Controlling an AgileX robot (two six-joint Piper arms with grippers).
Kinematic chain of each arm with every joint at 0, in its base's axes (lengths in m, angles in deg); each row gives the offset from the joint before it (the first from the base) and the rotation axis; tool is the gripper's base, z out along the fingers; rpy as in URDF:
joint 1: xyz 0 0 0.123 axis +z
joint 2: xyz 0 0 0 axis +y
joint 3: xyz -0.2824 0 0.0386 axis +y
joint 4: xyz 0.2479 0 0.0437 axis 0.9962 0 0.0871
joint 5: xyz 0 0 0 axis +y
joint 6: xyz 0.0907 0 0.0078 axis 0.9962 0 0.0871
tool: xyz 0 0 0 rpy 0 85 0
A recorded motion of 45 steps. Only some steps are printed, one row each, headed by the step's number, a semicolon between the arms.
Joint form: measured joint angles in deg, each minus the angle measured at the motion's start. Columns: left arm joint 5, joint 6, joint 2, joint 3, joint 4, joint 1; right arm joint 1, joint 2, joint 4, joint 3, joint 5, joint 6.
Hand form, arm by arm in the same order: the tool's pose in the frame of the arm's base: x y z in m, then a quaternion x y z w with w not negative. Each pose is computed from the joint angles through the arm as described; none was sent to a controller.
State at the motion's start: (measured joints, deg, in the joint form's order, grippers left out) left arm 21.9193 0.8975 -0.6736 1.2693 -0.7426 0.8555; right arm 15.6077 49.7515 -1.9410 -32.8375 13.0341 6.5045
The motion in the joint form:
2: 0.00 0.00 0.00 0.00 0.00 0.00; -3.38 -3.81 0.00 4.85 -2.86 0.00
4: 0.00 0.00 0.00 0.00 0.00 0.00; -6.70 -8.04 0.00 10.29 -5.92 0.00
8: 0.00 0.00 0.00 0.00 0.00 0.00; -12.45 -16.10 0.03 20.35 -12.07 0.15
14: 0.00 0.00 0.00 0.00 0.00 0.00; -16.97 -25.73 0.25 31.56 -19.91 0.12
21: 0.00 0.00 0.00 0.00 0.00 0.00; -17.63 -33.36 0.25 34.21 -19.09 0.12
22: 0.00 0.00 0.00 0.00 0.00 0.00; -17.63 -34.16 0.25 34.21 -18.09 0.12
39: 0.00 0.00 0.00 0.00 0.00 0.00; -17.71 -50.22 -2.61 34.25 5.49 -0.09
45: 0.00 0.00 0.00 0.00 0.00 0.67; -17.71 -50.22 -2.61 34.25 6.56 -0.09
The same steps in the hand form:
2: 0.0523 0.0003 0.1719 -0.00312 0.80651 0.00354 0.59121; 0.1607 0.0343 0.2821 -0.05390 0.83273 0.07813 0.54548
4: 0.0523 0.0003 0.1719 -0.00312 0.80651 0.00354 0.59121; 0.1464 0.0226 0.2665 -0.02999 0.82493 0.06455 0.56073
8: 0.0523 0.0003 0.1719 -0.00312 0.80651 0.00354 0.59121; 0.1200 0.0066 0.2359 0.01130 0.80444 0.04069 0.59253
14: 0.0523 0.0003 0.1719 -0.00312 0.80651 0.00354 0.59121; 0.0926 -0.0019 0.2004 0.04129 0.76980 0.02127 0.63659
21: 0.0523 0.0003 0.1719 -0.00312 0.80651 0.00354 0.59121; 0.0797 -0.0025 0.1949 0.04436 0.74596 0.01810 0.66426
22: 0.0523 0.0003 0.1719 -0.00312 0.80651 0.00354 0.59121; 0.0785 -0.0025 0.1945 0.04459 0.74711 0.01786 0.66297
39: 0.0523 0.0003 0.1719 -0.00312 0.80651 0.00354 0.59121; 0.0539 -0.0043 0.1761 0.03668 0.78935 -0.00998 0.61276
45: 0.0523 0.0009 0.1719 -0.00784 0.80647 0.00700 0.59118; 0.0534 -0.0044 0.1745 0.03741 0.79499 -0.01047 0.60537

